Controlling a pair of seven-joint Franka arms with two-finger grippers.
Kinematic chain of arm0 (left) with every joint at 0, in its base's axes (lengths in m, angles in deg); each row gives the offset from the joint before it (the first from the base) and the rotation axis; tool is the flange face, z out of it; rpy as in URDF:
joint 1: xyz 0 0 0.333 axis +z
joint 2: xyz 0 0 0 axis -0.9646 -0.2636 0
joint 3: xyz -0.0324 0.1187 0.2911 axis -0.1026 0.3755 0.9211
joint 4: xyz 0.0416 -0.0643 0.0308 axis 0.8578 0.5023 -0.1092
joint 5: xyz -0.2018 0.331 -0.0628 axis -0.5 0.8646 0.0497
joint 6: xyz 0 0 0 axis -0.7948 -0.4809 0.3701
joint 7: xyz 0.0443 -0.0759 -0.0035 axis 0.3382 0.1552 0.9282
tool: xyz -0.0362 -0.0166 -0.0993 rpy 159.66 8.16 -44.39
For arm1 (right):
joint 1: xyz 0 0 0.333 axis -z
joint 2: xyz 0 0 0 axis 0.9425 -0.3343 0
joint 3: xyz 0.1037 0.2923 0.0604 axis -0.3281 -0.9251 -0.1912
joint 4: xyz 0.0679 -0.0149 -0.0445 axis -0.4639 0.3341 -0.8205
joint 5: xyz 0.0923 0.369 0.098 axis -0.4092 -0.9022 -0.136
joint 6: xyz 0 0 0 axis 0.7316 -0.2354 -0.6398
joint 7: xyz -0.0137 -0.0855 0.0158 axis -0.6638 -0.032 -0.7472
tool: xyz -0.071 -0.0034 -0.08 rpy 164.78 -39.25 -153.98
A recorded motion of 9 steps. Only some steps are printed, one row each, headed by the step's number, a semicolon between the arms.
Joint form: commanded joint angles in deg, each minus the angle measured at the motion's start. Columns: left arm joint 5, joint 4, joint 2, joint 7, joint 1, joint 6, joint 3; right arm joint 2, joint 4, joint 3, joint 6, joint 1, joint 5, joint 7.
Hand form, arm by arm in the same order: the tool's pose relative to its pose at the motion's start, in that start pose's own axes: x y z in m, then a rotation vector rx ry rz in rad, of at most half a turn. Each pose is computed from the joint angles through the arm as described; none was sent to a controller.
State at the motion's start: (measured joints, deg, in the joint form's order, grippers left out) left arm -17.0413 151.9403 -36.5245 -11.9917 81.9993 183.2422 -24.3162; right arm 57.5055 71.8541 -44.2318 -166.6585 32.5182 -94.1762 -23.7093
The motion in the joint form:
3: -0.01 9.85 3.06 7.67 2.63 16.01 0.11; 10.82 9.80 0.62 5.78 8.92 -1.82 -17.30
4: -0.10 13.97 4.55 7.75 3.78 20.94 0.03; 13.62 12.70 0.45 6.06 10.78 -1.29 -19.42
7: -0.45 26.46 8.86 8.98 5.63 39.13 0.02; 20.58 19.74 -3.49 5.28 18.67 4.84 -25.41
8: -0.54 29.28 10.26 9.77 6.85 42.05 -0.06; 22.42 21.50 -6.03 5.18 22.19 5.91 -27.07
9: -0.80 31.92 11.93 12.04 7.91 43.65 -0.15; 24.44 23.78 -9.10 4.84 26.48 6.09 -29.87
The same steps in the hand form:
3: 0.0051 -0.0287 0.0236 -0.0168 0.1625 -0.1833; 0.0061 0.1238 -0.0430 0.0390 -0.0874 -0.1249
4: 0.0009 -0.0400 0.0343 -0.0198 0.2035 -0.2042; 0.0017 0.1491 -0.0499 0.0421 -0.0913 -0.1318
7: -0.0143 -0.0595 0.0633 -0.0337 0.3795 -0.2606; -0.0105 0.2140 -0.0666 -0.0236 -0.0550 -0.1781
8: -0.0224 -0.0709 0.0676 -0.0351 0.4068 -0.2947; -0.0160 0.2284 -0.0711 -0.0355 -0.0483 -0.1925
9: -0.0328 -0.0800 0.0708 -0.0424 0.4184 -0.3531; -0.0229 0.2431 -0.0732 -0.0351 -0.0457 -0.2203

